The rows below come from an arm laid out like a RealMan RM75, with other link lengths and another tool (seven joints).
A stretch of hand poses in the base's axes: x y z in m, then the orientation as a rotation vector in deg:
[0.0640, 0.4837, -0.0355, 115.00, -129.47, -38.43]
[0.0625, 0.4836, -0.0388, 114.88, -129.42, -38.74]
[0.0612, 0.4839, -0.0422, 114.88, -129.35, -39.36]
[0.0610, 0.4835, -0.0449, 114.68, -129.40, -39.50]
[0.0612, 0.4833, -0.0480, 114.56, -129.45, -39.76]
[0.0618, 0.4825, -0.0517, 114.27, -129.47, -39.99]
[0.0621, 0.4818, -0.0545, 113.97, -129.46, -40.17]
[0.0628, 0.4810, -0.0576, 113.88, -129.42, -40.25]
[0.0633, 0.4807, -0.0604, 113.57, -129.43, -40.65]
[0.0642, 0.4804, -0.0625, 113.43, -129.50, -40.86]
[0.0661, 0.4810, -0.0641, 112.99, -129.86, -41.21]
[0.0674, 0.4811, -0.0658, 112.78, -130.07, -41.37]
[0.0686, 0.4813, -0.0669, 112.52, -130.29, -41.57]
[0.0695, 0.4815, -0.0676, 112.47, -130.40, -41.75]
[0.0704, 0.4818, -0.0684, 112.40, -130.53, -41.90]
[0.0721, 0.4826, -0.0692, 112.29, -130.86, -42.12]
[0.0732, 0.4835, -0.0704, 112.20, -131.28, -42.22]
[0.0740, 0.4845, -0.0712, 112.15, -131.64, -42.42]
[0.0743, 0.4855, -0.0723, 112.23, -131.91, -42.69]
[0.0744, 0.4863, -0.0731, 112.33, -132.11, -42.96]
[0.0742, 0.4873, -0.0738, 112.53, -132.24, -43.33]
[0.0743, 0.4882, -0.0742, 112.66, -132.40, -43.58]
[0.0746, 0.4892, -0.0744, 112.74, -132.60, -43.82]
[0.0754, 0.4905, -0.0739, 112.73, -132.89, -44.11]
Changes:
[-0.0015, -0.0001, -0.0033, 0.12, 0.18, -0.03]
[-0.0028, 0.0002, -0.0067, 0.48, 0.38, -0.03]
[-0.0030, -0.0002, -0.0094, 0.49, 0.51, -0.13]
[-0.0028, -0.0004, -0.0125, 0.62, 0.62, -0.22]
[-0.0022, -0.0012, -0.0162, 0.64, 0.85, -0.34]
[-0.0019, -0.0019, -0.0190, 0.62, 1.08, -0.45]
[-0.0012, -0.0027, -0.0221, 0.62, 1.18, -0.46]
[-0.0007, -0.0030, -0.0249, 0.74, 1.46, -0.59]
[0.0002, -0.0033, -0.0270, 0.84, 1.56, -0.69]
[0.0021, -0.0027, -0.0286, 0.98, 1.72, -1.07]
[0.0034, -0.0026, -0.0303, 1.06, 1.77, -1.27]
[0.0046, -0.0024, -0.0314, 1.15, 1.85, -1.50]
[0.0055, -0.0022, -0.0321, 1.28, 1.87, -1.59]
[0.0064, -0.0019, -0.0329, 1.38, 1.88, -1.70]
[0.0081, -0.0011, -0.0337, 1.58, 1.81, -1.94]
[0.0092, -0.0002, -0.0349, 1.74, 1.66, -2.21]
[0.0100, 0.0008, -0.0357, 1.96, 1.54, -2.45]
[0.0103, 0.0018, -0.0368, 2.25, 1.41, -2.59]
[0.0104, 0.0026, -0.0376, 2.53, 1.30, -2.69]
[0.0102, 0.0036, -0.0383, 2.88, 1.20, -2.71]
[0.0103, 0.0045, -0.0387, 3.14, 1.09, -2.78]
[0.0106, 0.0055, -0.0389, 3.39, 0.99, -2.88]
[0.0114, 0.0068, -0.0384, 3.66, 0.90, -3.06]

